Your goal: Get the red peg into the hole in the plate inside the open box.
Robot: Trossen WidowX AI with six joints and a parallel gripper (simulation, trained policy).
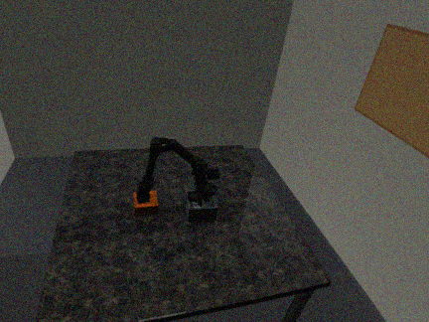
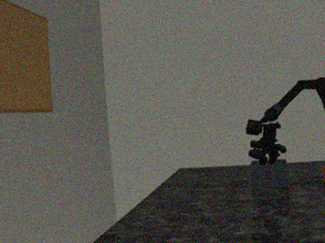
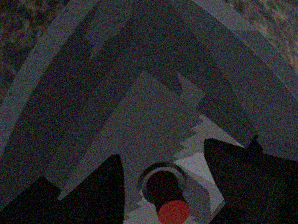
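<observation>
Right now the red peg is 1 cm behind my gripper tip, 2 cm to the left of it and 2 cm below it. Round my gripper tip: grey box (1 cm behind, 2 cm to the left, 4 cm below).
</observation>
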